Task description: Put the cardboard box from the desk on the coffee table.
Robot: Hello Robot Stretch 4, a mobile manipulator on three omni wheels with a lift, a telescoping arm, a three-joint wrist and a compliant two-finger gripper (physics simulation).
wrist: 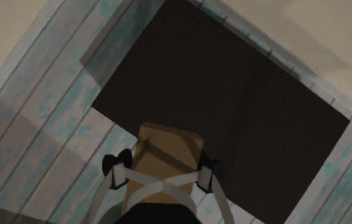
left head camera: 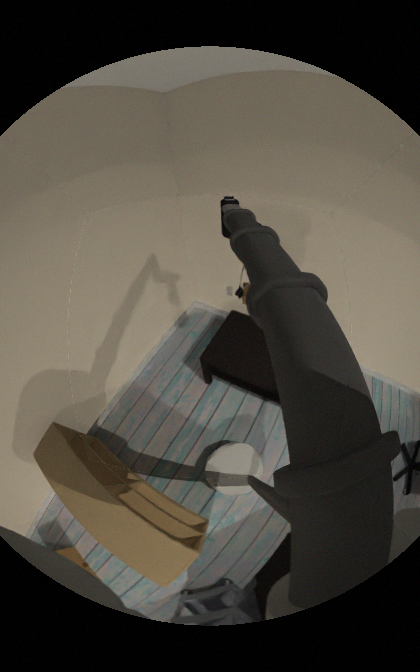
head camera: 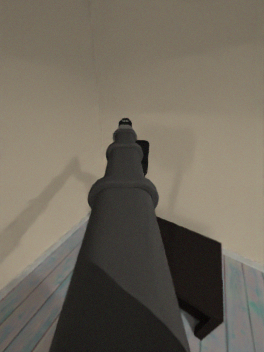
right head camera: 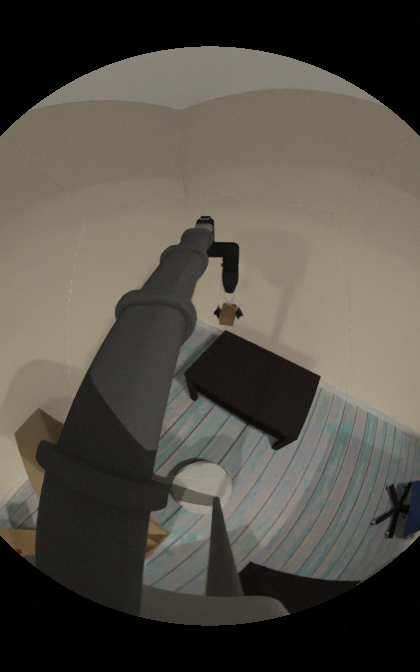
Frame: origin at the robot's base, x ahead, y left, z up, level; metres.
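Where they show: gripper, between the fingertips: (wrist: 163,162).
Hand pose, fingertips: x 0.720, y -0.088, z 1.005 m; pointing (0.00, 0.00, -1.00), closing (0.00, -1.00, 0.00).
After its pixels a point has its place.
The cardboard box (right head camera: 228,314) (wrist: 167,159) @(y -0.092, x 0.734, z 1.054 m) is small and brown and sits between the two black fingertips. My gripper (right head camera: 228,313) (wrist: 163,162) @(y -0.088, x 0.720, z 1.005 m) is shut on it, one fingertip at each side, and holds it in the air. In the left head camera view a small part of the box (left head camera: 245,293) shows beside the arm. The dark coffee table (head camera: 192,265) @(y -0.516, x 0.609, z 0.423 m) (left head camera: 240,345) (right head camera: 255,380) (wrist: 215,85) @(y -0.272, x 0.890, z 0.423 m) stands low near the walls. In the wrist view the box overlaps the table's near edge; its height above the table top is hard to tell. The desk cannot be made out for certain.
A round white object (left head camera: 234,468) (right head camera: 202,487) is on the plank floor. A large tan piece of furniture (left head camera: 125,515) stands at the left. A chair base (right head camera: 397,510) stands at the right, and a dark surface (right head camera: 295,585) lies near the robot. Walls rise behind the coffee table.
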